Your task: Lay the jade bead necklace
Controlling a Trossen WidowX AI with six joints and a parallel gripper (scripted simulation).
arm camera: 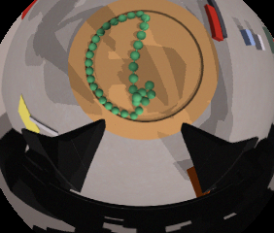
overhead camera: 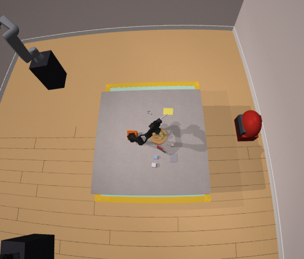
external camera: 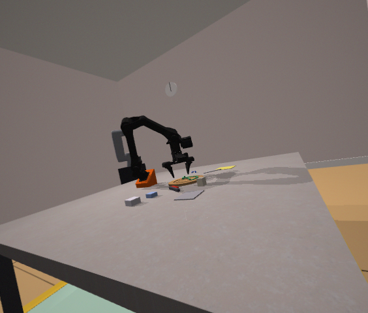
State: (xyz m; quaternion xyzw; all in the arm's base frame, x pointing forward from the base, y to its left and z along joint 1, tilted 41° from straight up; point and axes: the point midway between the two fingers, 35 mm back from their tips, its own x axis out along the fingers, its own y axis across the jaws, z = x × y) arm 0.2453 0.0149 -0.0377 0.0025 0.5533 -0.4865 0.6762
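Now: gripper tip 50 mm short of the round wooden bead board, 40 mm to the left of it and 20 mm above it. Also, from my gripper tip: beige cube (200 mm ahead, 170 mm to the right, 10 mm below); red-handled tool (60 mm ahead, 200 mm to the right, 20 mm below); blue block (290 mm to the right, 20 mm below).
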